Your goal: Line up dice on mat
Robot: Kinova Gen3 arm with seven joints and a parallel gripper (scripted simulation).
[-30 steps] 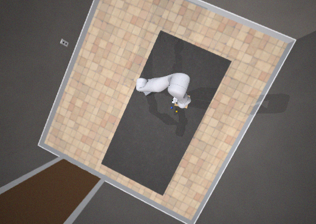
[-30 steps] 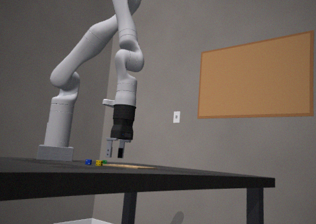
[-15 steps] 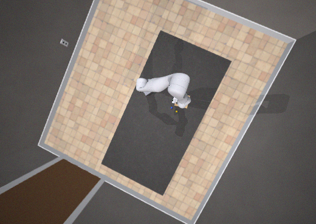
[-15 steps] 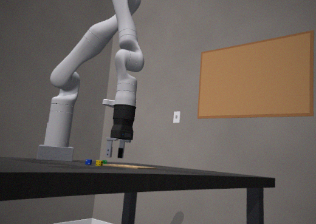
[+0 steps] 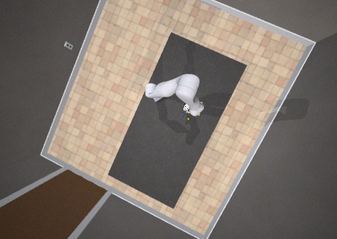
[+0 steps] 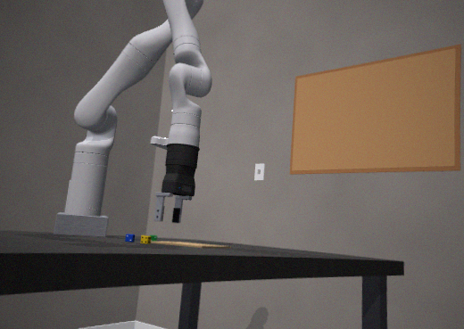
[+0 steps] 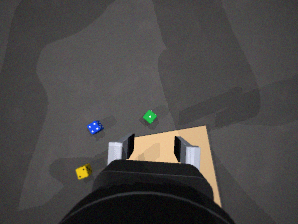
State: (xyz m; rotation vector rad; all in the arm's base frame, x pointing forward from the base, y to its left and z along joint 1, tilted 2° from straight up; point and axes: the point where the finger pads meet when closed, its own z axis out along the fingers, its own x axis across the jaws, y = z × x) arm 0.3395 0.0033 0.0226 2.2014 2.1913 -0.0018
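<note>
Now: hand 30 mm past the green die, 10 mm to the left of it and 60 mm above it. Also, from my hand: blue die: 10 mm behind, 90 mm to the right, 60 mm below; then mat: 60 mm ahead, 20 mm to the left, 70 mm below; then yellow die: 60 mm ahead, 110 mm to the right, 60 mm below.
</note>
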